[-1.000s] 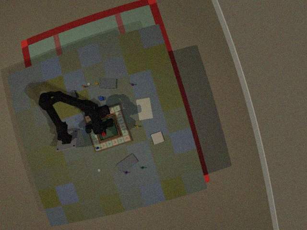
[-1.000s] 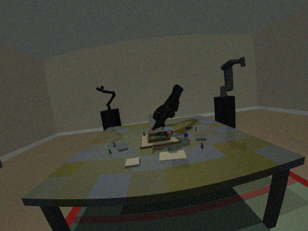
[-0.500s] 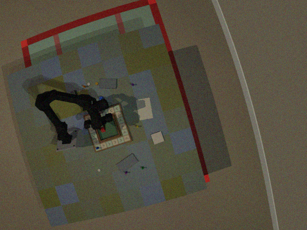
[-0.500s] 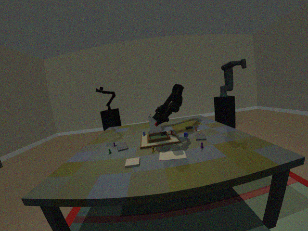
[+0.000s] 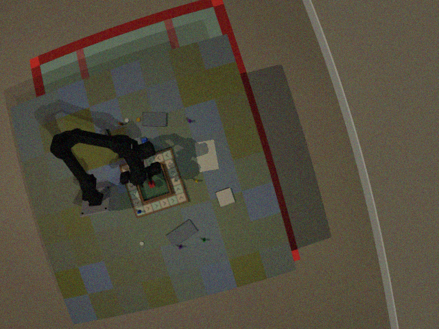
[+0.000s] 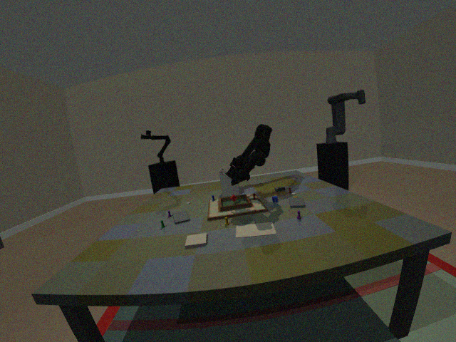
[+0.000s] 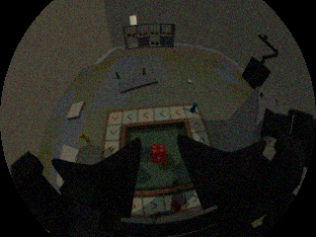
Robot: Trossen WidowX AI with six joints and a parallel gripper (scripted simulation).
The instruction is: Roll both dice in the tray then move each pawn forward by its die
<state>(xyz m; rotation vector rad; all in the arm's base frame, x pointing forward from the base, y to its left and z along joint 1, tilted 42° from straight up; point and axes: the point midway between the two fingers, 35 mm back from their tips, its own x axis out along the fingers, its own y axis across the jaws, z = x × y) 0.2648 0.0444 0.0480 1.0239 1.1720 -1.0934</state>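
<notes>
Now: gripper tip 4 cm past the red pawn, 11 cm to the right of it and 10 cm above it. From my gripper tip the other things lie so: yellow pawn (22 cm ahead, 1 cm to the right, 11 cm below); then blue pawn (9 cm behind, 13 cm to the right, 10 cm below).
</notes>
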